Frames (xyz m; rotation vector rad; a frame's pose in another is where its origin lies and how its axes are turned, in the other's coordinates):
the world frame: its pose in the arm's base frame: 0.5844 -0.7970 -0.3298 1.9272 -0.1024 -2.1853
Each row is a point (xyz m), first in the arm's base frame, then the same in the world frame.
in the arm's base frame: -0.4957 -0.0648 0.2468
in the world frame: -0.5954 -0.7283 1.0725
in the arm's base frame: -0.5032 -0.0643 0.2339
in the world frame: -0.5822 -0.7323 1.0781
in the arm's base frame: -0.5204 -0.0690 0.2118
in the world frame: -0.5578 -0.7343 1.0925
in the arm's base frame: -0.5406 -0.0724 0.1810
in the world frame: -0.5249 -0.7396 1.1086
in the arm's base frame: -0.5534 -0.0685 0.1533
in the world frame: -0.4974 -0.7505 1.1171
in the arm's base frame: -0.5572 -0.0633 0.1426
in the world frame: -0.4878 -0.7582 1.1189
